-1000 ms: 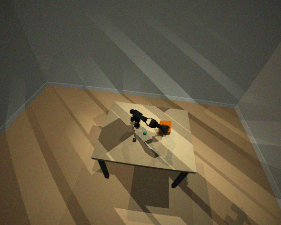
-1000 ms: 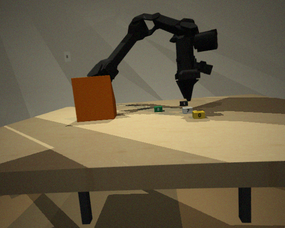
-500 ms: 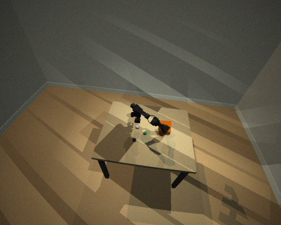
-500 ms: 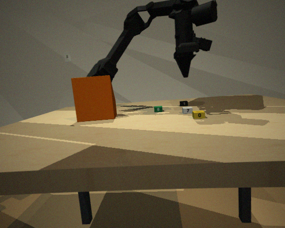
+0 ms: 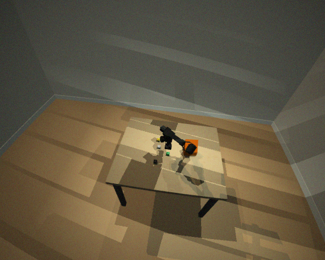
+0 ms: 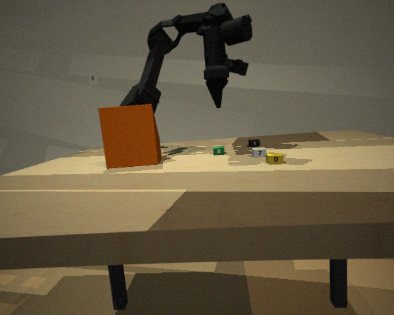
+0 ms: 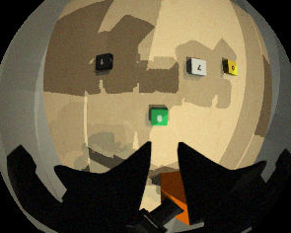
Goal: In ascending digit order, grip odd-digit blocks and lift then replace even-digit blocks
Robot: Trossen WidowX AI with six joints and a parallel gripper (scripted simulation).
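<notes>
My gripper tip is 120 mm above the green block marked 8 and 10 mm past it. The rest, counted from my gripper tip: yellow block marked 0 (160 mm to the right, 130 mm ahead, 120 mm below); then black block marked 1 (120 mm to the left, 120 mm below, 100 mm ahead); then white block marked 7 (120 mm below, 100 mm ahead, 70 mm to the right).
</notes>
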